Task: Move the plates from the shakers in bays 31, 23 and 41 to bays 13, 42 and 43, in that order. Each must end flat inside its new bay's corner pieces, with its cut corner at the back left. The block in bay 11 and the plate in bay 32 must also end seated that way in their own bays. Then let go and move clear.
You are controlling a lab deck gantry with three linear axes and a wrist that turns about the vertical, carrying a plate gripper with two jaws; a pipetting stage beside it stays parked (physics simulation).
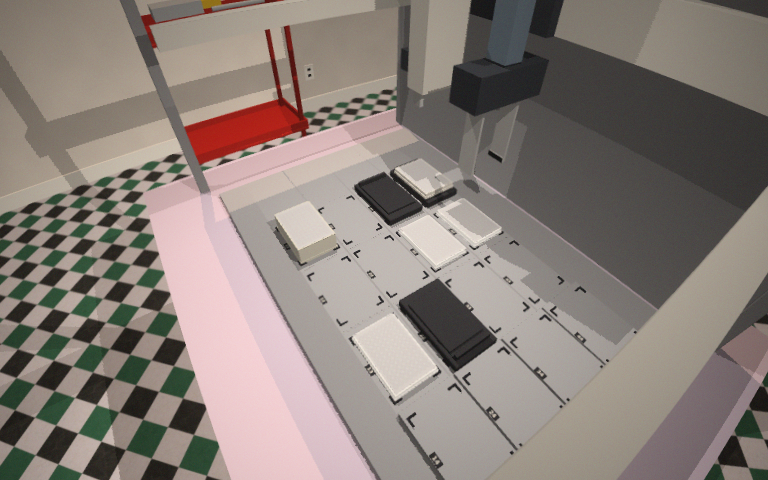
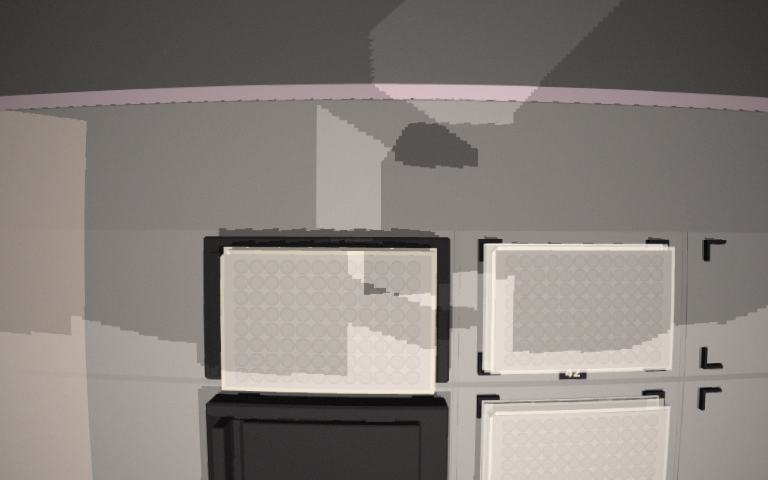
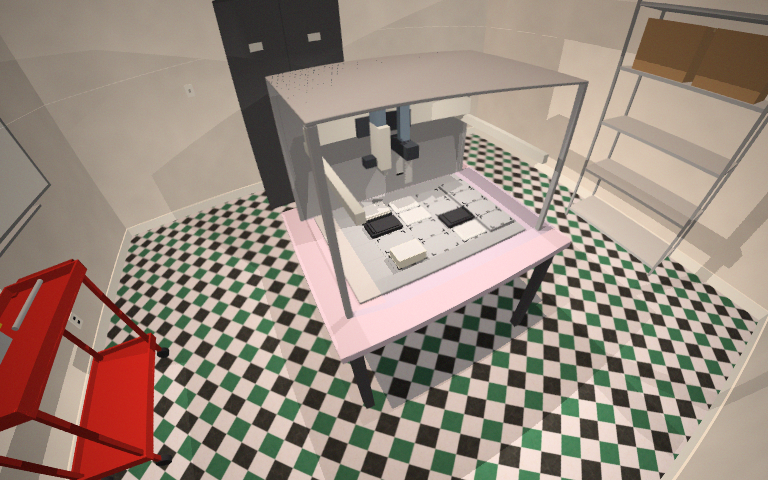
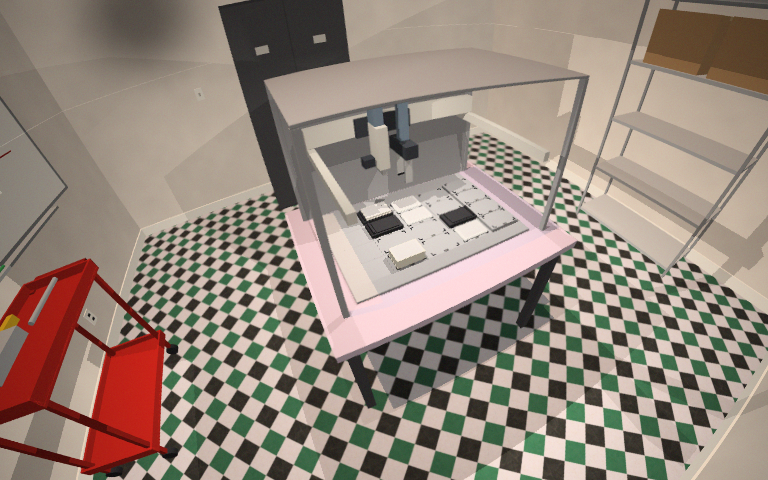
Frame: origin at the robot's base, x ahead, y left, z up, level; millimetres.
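Seen in the pictures: gripper, fingertip midpoint: [image 1: 481, 164] [image 3: 403, 178] [image 4: 404, 178]; robot's base, origin of the base link: [image 1: 277, 228] [image 3: 399, 269] [image 4: 397, 269].
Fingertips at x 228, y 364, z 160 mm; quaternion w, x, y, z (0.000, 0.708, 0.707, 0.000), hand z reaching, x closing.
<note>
Pixels of each thing's top centre, then the offset from my fingertips to it. "pt": a spot on its surface instead.
- white plate, middle of its top: [image 2: 326, 322] [image 1: 423, 175] [image 3: 374, 209] [image 4: 375, 209] 3 mm right, 164 mm back, 123 mm down
- black shaker, surface spot: [image 2: 212, 316] pt 1 mm right, 233 mm back, 129 mm down
- cream block, middle of its top: [image 1: 303, 223] [image 4: 406, 249] [image 3: 407, 249] 321 mm right, 164 mm back, 118 mm down
- bay 31, middle of its top: [image 1: 387, 190] [image 3: 383, 222] [image 4: 383, 222] 106 mm right, 168 mm back, 129 mm down
- bay 23, middle of its top: [image 1: 447, 315] [image 4: 458, 212] [image 3: 456, 213] 213 mm right, 168 mm ahead, 129 mm down
My gripper [image 1: 481, 164] [image 3: 404, 174] [image 4: 404, 174] is open and empty, high over the back of the deck. A white plate [image 1: 421, 176] [image 2: 283, 316] sits on the black shaker [image 2: 212, 316] in bay 41. A plate [image 1: 471, 219] [image 2: 589, 308] lies flat in bay 42, its cut corner at the back left. The plate [image 1: 433, 241] [image 2: 572, 447] in bay 32 lies flat. A plate [image 1: 394, 356] [image 3: 470, 230] lies in bay 13. The cream block [image 1: 305, 229] [image 3: 407, 253] stands in bay 11. The shakers in bay 31 [image 1: 387, 196] [image 2: 328, 452] and bay 23 [image 1: 447, 322] carry no plate.
The pipetting stage [image 1: 438, 45] [image 3: 380, 147] hangs left of the gripper. Corner pieces [image 2: 710, 249] mark bay 43, right of bay 42. Enclosure posts [image 3: 331, 226] [image 4: 566, 152] stand at the table edges. A red cart [image 3: 116, 390] stands outside, to the left.
</note>
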